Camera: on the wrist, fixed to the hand. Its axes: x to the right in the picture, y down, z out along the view.
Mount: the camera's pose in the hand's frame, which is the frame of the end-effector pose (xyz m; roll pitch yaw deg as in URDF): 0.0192 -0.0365 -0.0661 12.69 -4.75 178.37
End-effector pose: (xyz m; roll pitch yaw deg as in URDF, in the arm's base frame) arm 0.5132 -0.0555 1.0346 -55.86 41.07 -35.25
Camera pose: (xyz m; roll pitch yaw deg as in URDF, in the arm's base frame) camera 0.4779 -0.1226 1.0168 72.83 -42.21 138.20
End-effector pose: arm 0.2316 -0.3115 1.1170 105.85 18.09 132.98
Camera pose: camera 0.1690 -0.3522 1.0948 -94.88 -18.28 -41.74
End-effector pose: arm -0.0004 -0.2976 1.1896 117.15 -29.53 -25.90
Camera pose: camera 0.0486 -0.2375 1.1970 -101.67 30.13 159.85
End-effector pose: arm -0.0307 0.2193 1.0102 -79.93 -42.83 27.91
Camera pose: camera 0.0005 0.1550 1.0411 87.88 43.40 -158.93
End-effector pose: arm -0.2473 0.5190 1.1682 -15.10 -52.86 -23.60
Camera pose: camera -0.2180 0.4490 1.1507 24.43 48.62 152.15
